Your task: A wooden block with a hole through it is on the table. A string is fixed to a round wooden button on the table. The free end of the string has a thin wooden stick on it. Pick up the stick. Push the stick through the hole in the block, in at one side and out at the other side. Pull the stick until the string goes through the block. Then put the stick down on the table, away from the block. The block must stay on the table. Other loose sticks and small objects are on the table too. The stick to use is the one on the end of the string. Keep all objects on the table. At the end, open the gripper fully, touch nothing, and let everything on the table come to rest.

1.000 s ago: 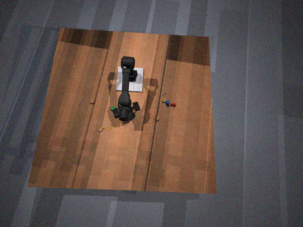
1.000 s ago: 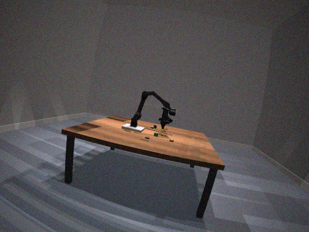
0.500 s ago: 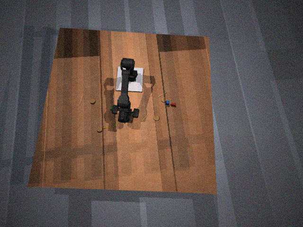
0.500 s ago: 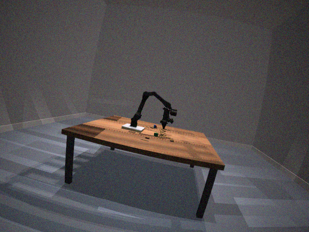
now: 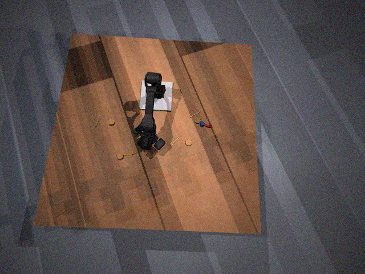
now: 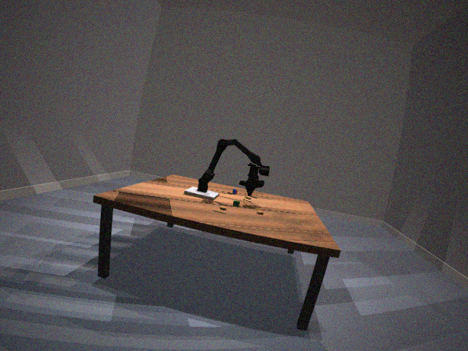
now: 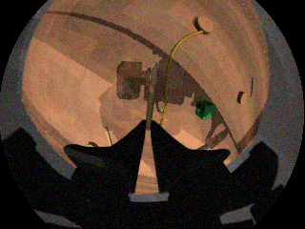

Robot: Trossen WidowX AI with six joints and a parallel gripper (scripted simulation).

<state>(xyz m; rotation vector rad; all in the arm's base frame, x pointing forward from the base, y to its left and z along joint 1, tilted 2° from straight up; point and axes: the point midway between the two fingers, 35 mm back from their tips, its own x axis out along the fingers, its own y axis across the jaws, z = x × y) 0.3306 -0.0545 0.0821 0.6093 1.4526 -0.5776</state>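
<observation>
Now: the thin wooden stick 10 mm ahead of my gripper tip and 10 mm to the right of it. Also, from my gripper tip: green block 80 mm behind, 100 mm to the right, 50 mm below; round wooden button 70 mm ahead, 200 mm to the right, 60 mm below; blue piece 110 mm behind, 330 mm to the left, 40 mm below.
</observation>
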